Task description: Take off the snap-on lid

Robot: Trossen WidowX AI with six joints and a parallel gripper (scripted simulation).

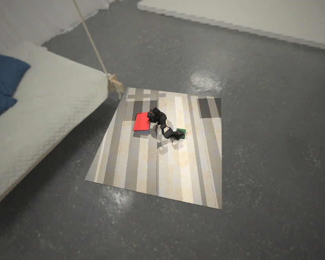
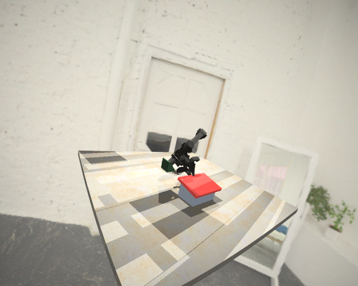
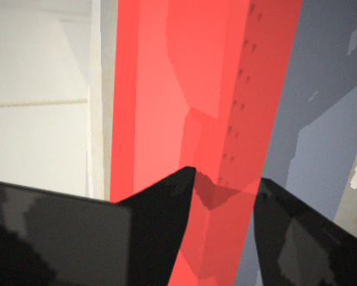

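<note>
The red lid is 7 cm ahead of my gripper tip, 2 cm to the left of it and 1 cm below it.
</note>
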